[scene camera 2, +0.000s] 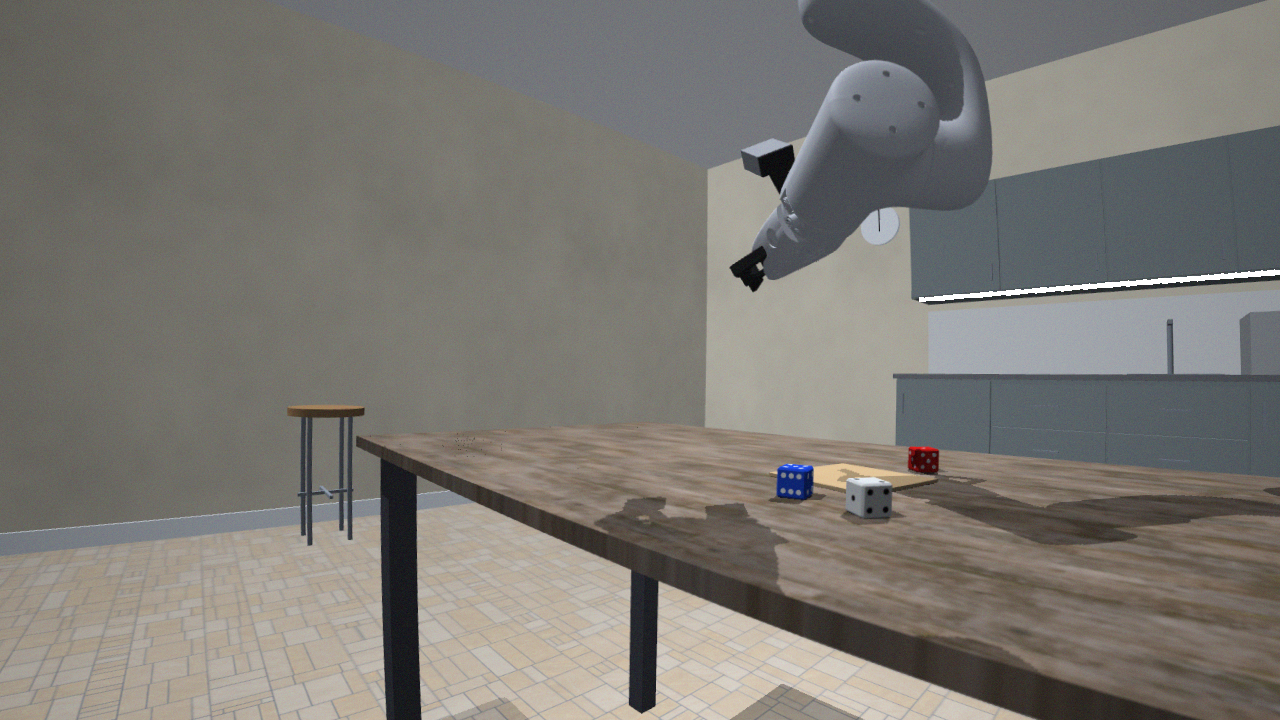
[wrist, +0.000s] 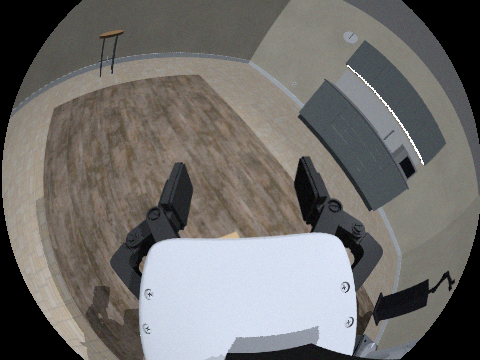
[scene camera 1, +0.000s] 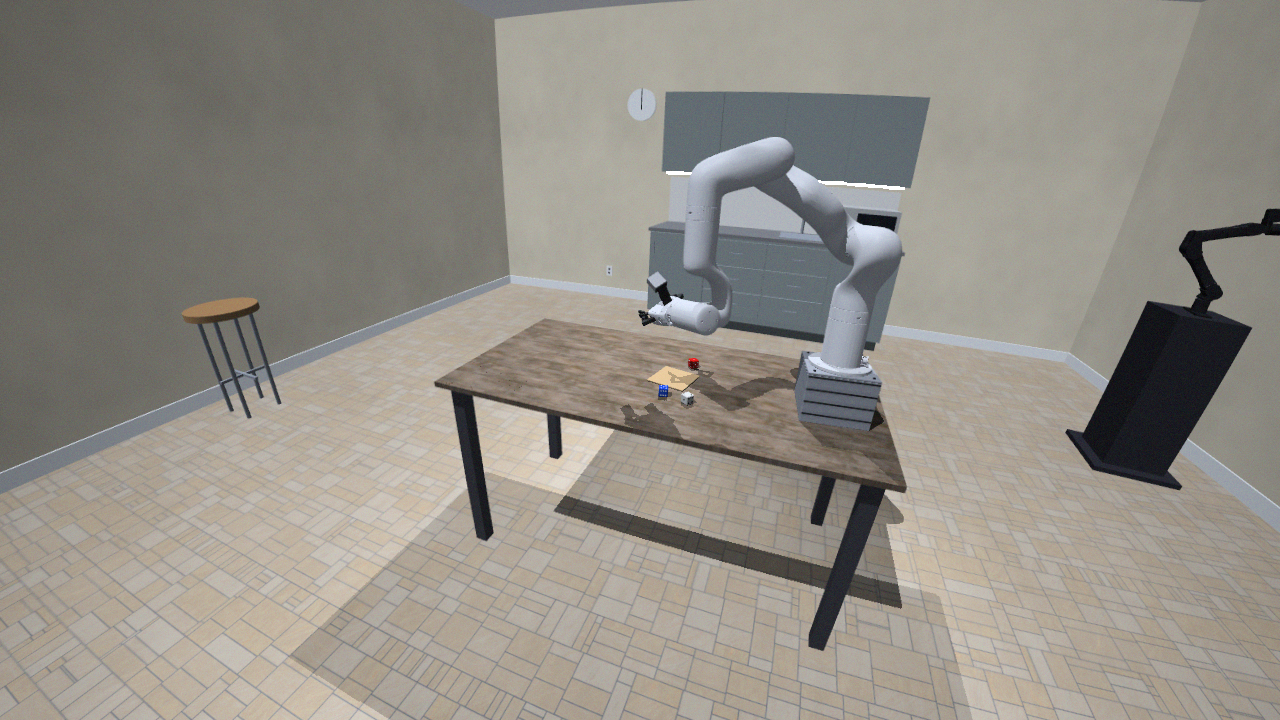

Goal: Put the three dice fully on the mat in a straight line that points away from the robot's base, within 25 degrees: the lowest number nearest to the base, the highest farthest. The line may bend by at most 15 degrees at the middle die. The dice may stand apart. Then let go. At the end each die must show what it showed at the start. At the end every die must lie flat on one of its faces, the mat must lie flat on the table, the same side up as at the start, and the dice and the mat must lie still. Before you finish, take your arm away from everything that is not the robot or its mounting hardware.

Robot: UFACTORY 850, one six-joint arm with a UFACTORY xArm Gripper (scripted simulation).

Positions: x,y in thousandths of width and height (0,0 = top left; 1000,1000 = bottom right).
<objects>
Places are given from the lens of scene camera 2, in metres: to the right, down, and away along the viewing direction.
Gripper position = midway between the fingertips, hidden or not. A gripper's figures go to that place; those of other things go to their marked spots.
my gripper (scene camera 2: 609,370): 0.18, -0.12, 0.67
red die (scene camera 2: 719,638): 0.36, 0.13, 0.66
blue die (scene camera 2: 621,669): 0.15, 0.12, 0.51
tan mat (scene camera 2: 651,663): 0.23, 0.14, 0.60
The marked spots on the red die and the blue die are 0.26 m apart.
</objects>
